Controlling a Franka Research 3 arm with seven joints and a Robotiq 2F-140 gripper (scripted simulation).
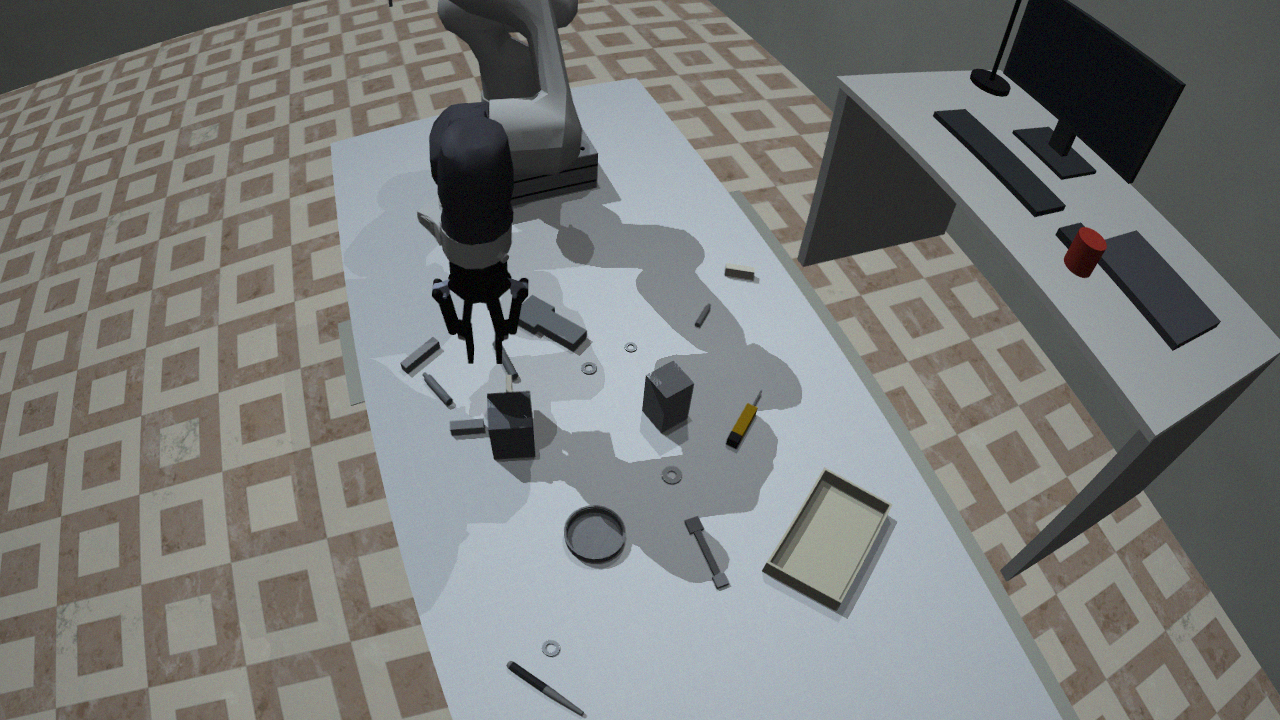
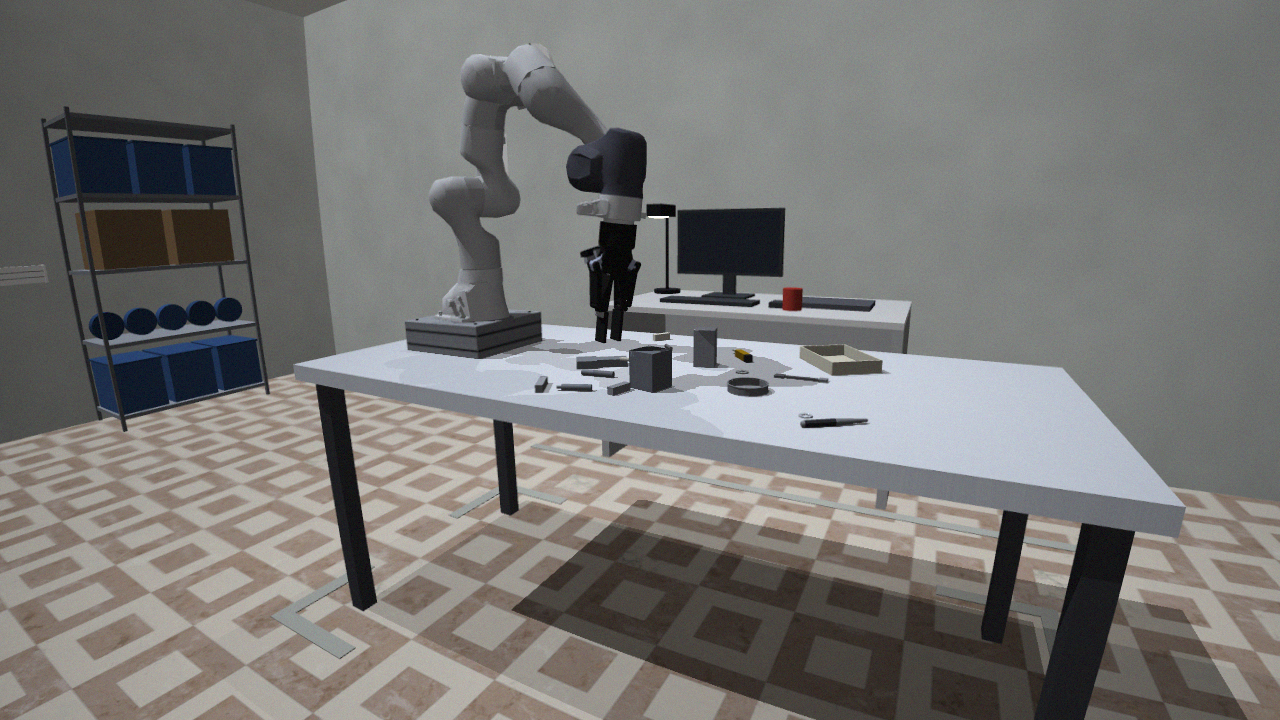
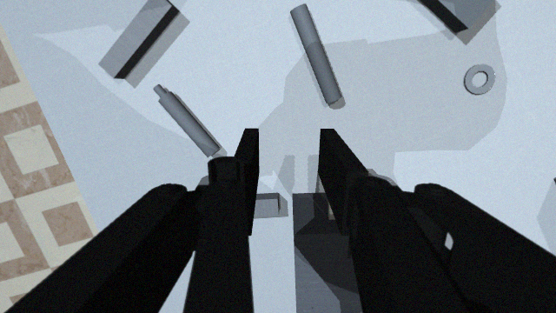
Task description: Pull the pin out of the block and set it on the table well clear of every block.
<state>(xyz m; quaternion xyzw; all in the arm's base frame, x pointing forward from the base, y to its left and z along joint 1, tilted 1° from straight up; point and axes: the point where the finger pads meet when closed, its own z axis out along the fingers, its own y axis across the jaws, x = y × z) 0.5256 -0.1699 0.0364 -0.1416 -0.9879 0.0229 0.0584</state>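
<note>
The cream pin is 70 mm below my hand, 50 mm ahead of it and 20 mm to the left of it. From my hand the other things lie so: dark grey block: 80 mm below, 80 mm ahead, 10 mm to the left; then small grey bar: 120 mm below, 50 mm to the right, 50 mm ahead; then stepped plate: 130 mm to the left, 120 mm below, 110 mm behind.
</note>
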